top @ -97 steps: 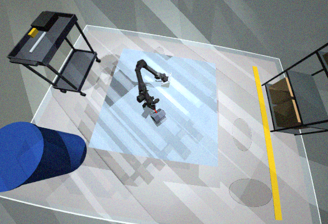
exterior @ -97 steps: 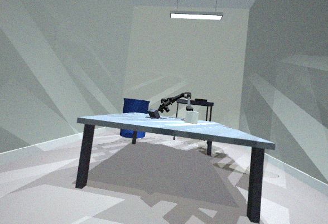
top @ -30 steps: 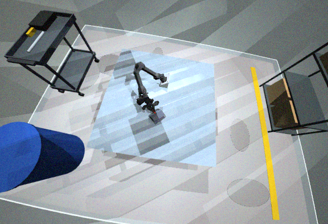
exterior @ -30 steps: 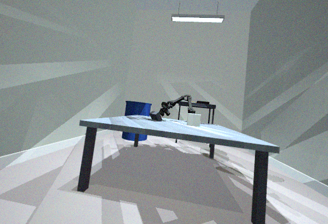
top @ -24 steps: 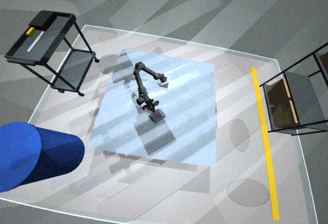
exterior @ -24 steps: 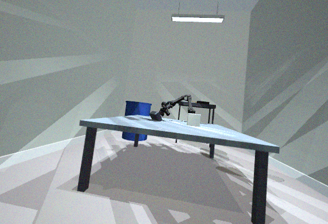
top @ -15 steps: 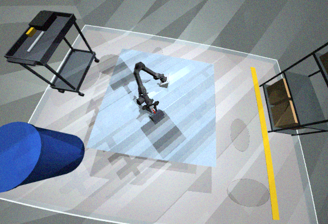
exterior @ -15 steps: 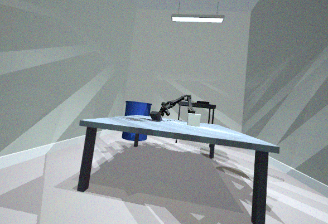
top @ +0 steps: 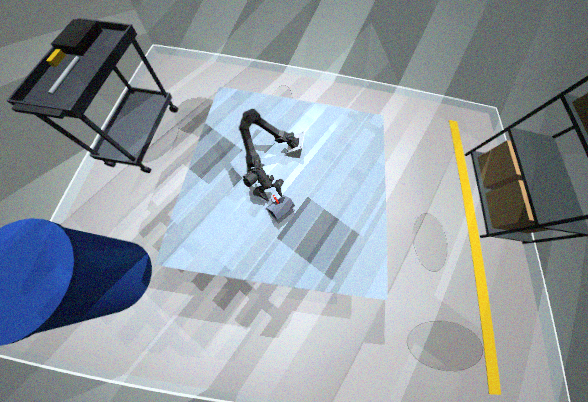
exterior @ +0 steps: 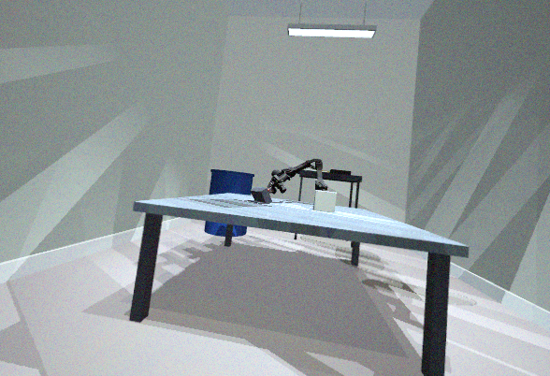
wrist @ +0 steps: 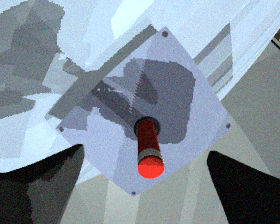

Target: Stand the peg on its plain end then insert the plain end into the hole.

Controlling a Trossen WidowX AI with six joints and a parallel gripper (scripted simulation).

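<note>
My gripper tip is right at the peg. Also, from my gripper tip: sloped panel 40 mm to the left, 40 mm below, 30 mm ahead.
</note>
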